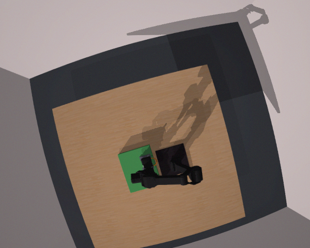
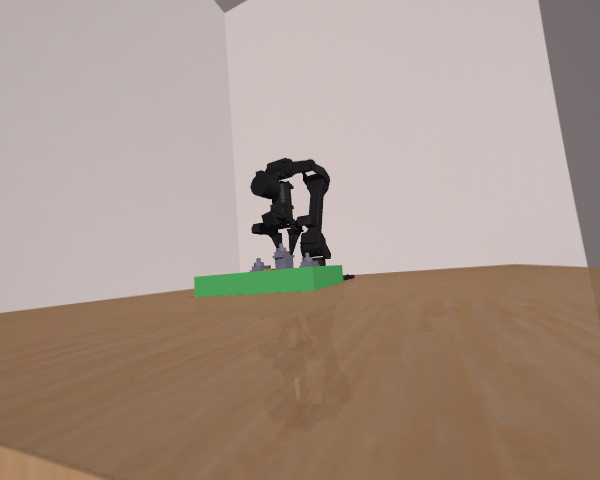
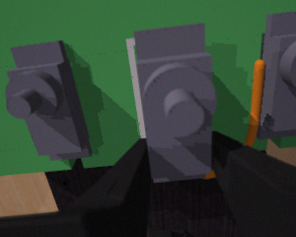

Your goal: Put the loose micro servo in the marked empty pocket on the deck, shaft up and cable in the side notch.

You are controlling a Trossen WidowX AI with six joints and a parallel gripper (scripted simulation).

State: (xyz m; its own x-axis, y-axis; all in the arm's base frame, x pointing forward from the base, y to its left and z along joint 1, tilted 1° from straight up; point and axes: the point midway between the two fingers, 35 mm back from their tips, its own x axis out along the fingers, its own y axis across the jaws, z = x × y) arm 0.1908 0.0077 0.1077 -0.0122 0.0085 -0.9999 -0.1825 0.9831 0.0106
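Right now the green deck is 12 cm ahead of my gripper tip, 2 cm to the left of it and 6 cm below it.
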